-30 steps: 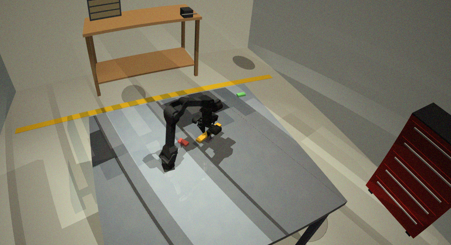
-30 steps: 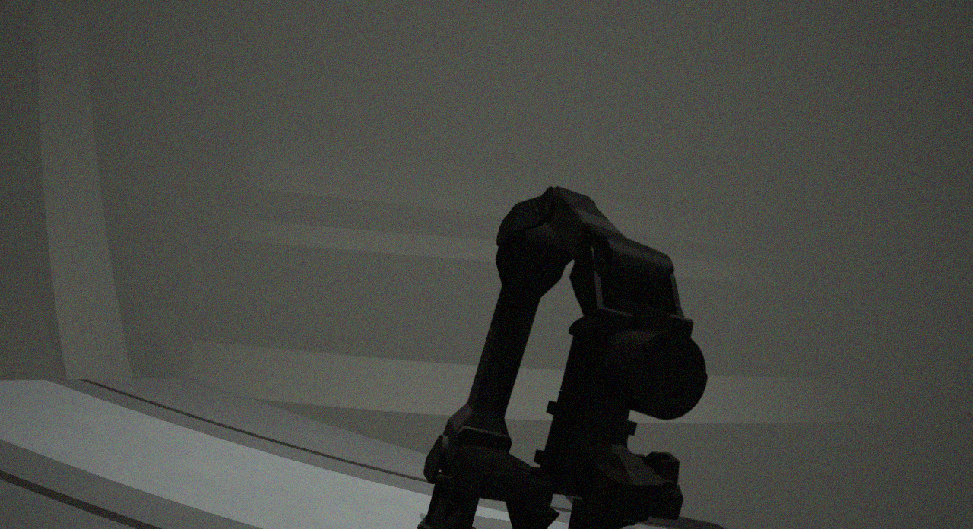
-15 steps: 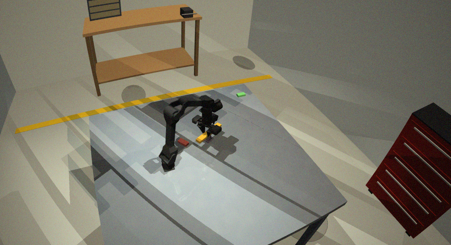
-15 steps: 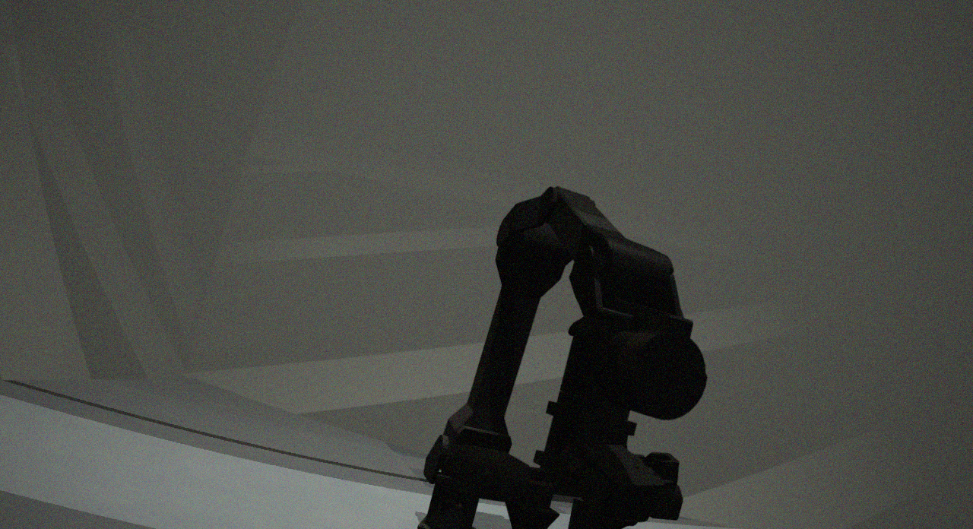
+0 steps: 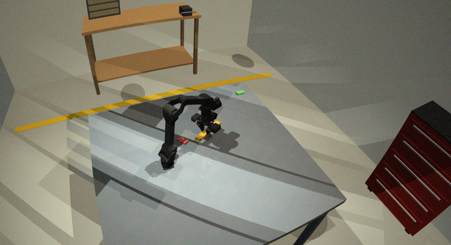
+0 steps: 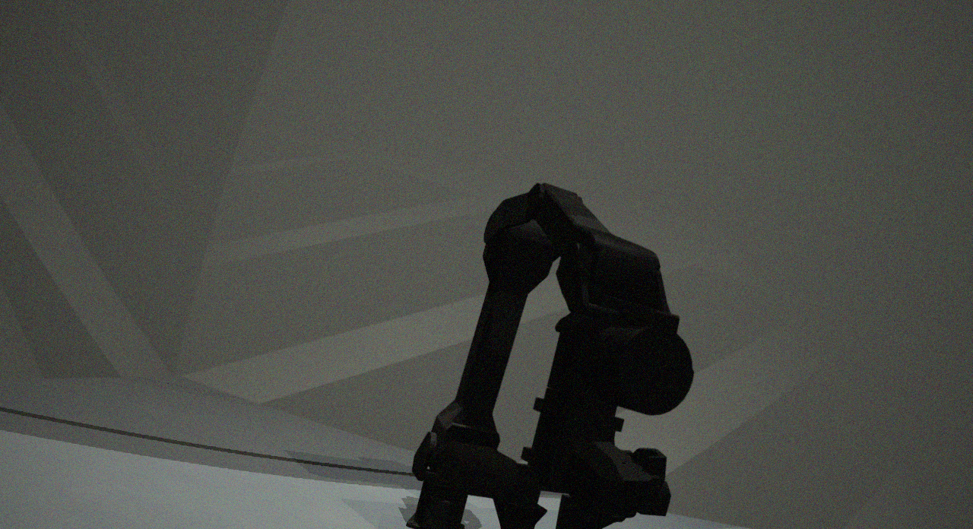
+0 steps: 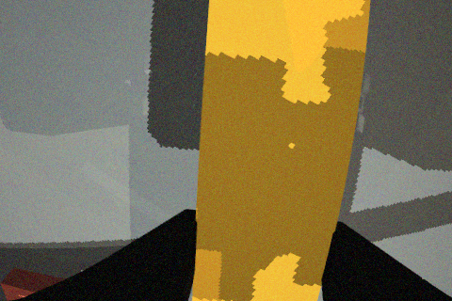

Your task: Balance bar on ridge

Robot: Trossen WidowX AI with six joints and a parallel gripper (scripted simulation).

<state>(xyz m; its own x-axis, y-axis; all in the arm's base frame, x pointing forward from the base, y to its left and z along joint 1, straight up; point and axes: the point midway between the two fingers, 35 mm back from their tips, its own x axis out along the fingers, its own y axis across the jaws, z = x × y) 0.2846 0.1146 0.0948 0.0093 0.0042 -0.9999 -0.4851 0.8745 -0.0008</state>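
Right now the yellow bar is 2 cm ahead of my gripper tip and 1 cm to the left of it. From my gripper tip the other things lie so: red block 14 cm behind, 5 cm below, 4 cm to the left; then green block 46 cm ahead, 39 cm to the left, 5 cm below.
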